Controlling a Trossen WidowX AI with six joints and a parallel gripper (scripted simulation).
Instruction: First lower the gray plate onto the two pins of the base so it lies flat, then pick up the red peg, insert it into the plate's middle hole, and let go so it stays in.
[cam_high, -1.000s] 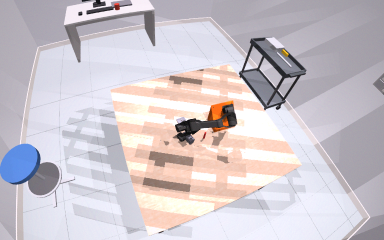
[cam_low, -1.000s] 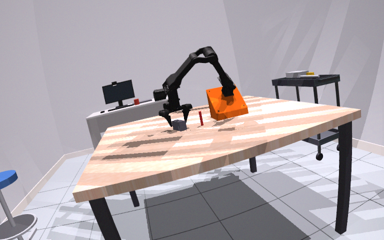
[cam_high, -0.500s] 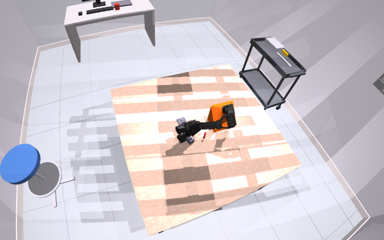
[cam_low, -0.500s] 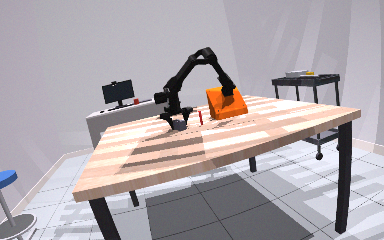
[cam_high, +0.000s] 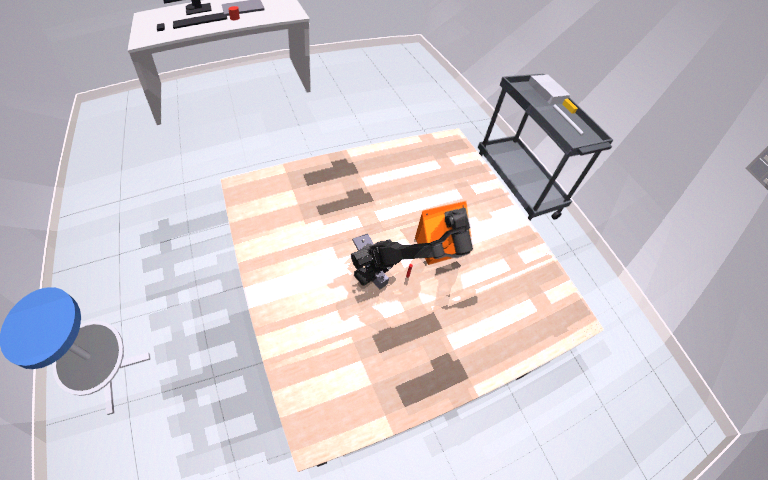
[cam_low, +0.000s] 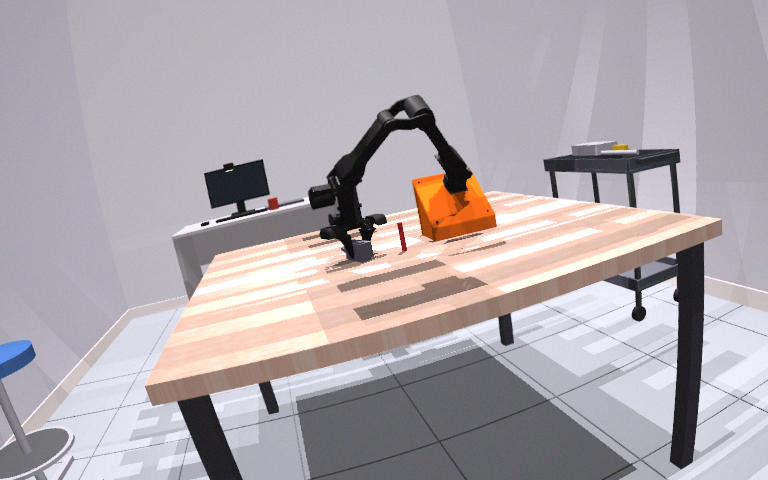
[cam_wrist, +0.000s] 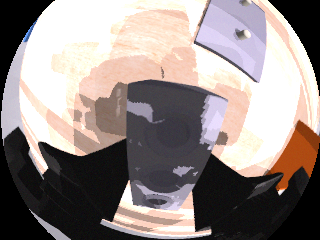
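The dark base is 15 cm to the right of my gripper tip and 1 cm behind it. From my gripper tip the other things lie so: gray plate 3 cm above; then red peg 12 cm behind, 3 cm to the left, 3 cm above.
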